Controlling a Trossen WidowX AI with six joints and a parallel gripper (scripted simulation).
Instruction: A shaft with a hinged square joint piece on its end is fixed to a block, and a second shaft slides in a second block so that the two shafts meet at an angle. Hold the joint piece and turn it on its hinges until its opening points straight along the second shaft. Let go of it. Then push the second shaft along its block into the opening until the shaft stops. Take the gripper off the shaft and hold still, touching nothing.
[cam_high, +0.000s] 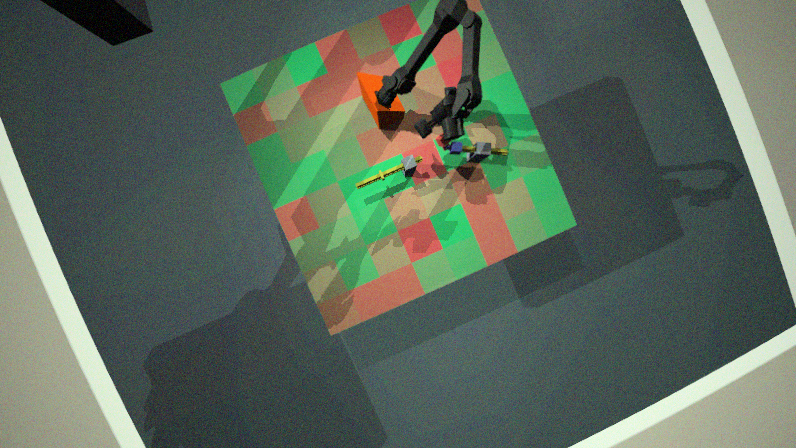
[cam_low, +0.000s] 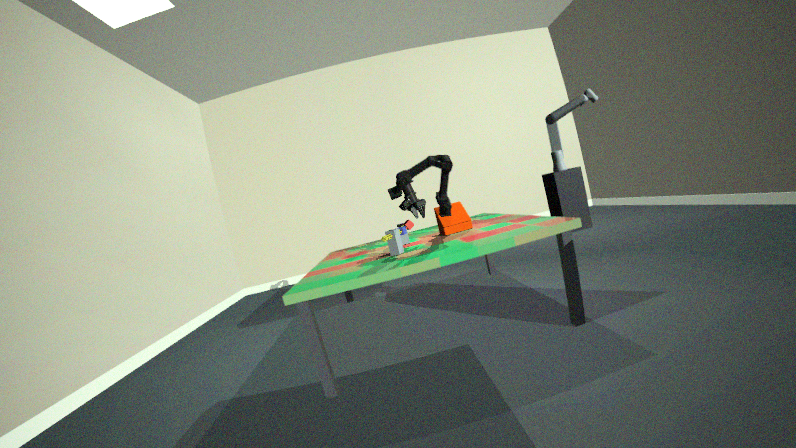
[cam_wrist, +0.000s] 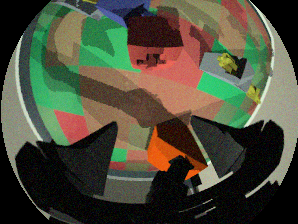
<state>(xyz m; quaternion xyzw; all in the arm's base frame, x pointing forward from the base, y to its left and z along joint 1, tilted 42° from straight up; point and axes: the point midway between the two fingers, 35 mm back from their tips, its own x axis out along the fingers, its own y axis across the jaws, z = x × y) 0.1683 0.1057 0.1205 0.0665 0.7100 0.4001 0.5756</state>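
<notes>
Now: the red square joint piece 8 cm ahead of my gripper tip, 3 cm to the left of it and 2 cm below it.
</notes>
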